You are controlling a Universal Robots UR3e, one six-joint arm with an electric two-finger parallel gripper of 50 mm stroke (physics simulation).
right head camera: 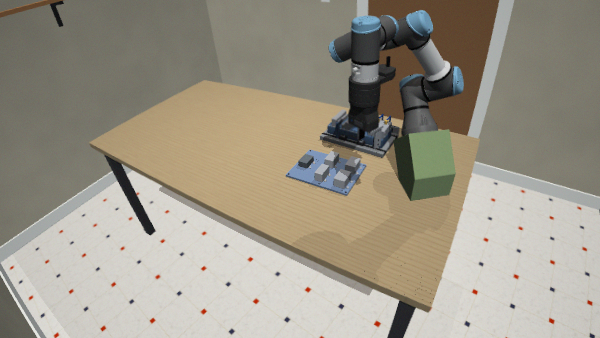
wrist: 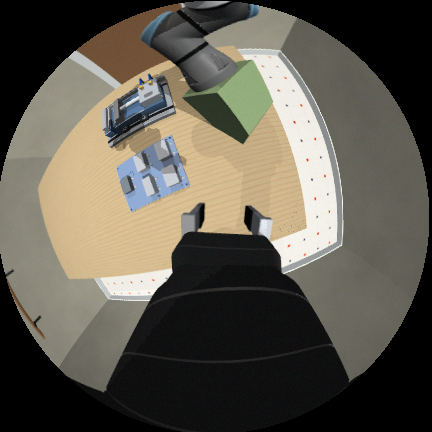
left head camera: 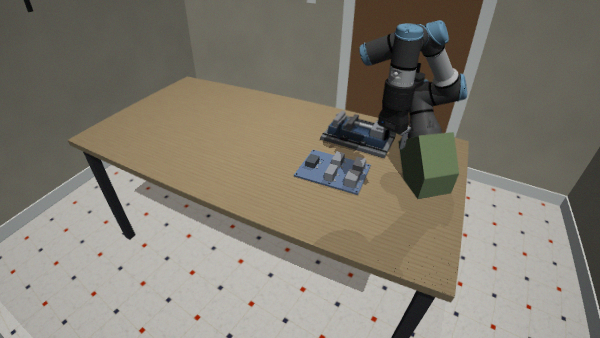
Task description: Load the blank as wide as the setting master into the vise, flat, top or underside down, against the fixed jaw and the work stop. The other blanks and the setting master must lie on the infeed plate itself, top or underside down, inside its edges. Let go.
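Pixels of known places: gripper, fingertip midpoint: (right head camera: pixel 368 142) (wrist: pixel 224 212) (left head camera: pixel 393 143); arm's base, origin of the base link: (right head camera: pixel 420 134) (wrist: pixel 213 76) (left head camera: pixel 425 136).
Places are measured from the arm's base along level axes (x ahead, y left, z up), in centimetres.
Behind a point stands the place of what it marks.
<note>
The blue infeed plate (left head camera: pixel 312 173) @[y 22.2, x 35.8, z -15.6 cm] (right head camera: pixel 304 173) @[y 22.2, x 35.8, z -15.7 cm] (wrist: pixel 135 200) @[y 23.1, x 37.6, z -15.7 cm] carries a dark block (left head camera: pixel 312 160) @[y 17.7, x 38.1, z -13.2 cm] (right head camera: pixel 306 160) @[y 17.5, x 37.7, z -13.2 cm] (wrist: pixel 127 185) @[y 17.1, x 37.4, z -13.2 cm], apparently the setting master, at its left end. Several light grey blanks stand on it, among them one at the back (left head camera: pixel 337 159) @[y 13.8, x 29.1, z -12.1 cm] (right head camera: pixel 331 159) @[y 13.6, x 28.7, z -12.1 cm] (wrist: pixel 141 162) @[y 12.3, x 28.7, z -12.1 cm] and one at the front right (left head camera: pixel 351 178) @[y 22.2, x 20.2, z -12.1 cm] (right head camera: pixel 342 179) @[y 22.2, x 19.4, z -12.1 cm] (wrist: pixel 171 175) @[y 20.3, x 19.9, z -12.1 cm]. Which blank matches the master's width I cannot tell. The vise (left head camera: pixel 357 132) @[y -7.1, x 28.3, z -10.5 cm] (right head camera: pixel 340 132) @[y -5.9, x 35.1, z -12.2 cm] (wrist: pixel 131 114) @[y -6.9, x 28.0, z -10.5 cm] stands behind the plate; I make out no blank between its jaws. My gripper (left head camera: pixel 397 139) @[y 30.4, x 7.4, z 11.8 cm] (right head camera: pixel 369 135) @[y 30.4, x 7.4, z 11.8 cm] (wrist: pixel 224 212) @[y 30.4, x 7.4, z 11.8 cm] is open and empty, raised above the table; it partly hides the vise in the right head view.
A large green block (left head camera: pixel 437 162) @[y 10.2, x -6.9, z -3.0 cm] (right head camera: pixel 431 160) @[y 9.6, x -7.1, z -2.7 cm] (wrist: pixel 245 102) @[y 9.8, x -4.6, z -0.9 cm] stands right of the vise and plate, close to the arm's base. The wooden table (left head camera: pixel 225 150) @[y 24.9, x 76.1, z -16.4 cm] (right head camera: pixel 225 150) @[y 24.6, x 76.6, z -16.5 cm] (wrist: pixel 90 220) @[y 22.1, x 70.8, z -16.5 cm] has its right edge just beyond the green block.
</note>
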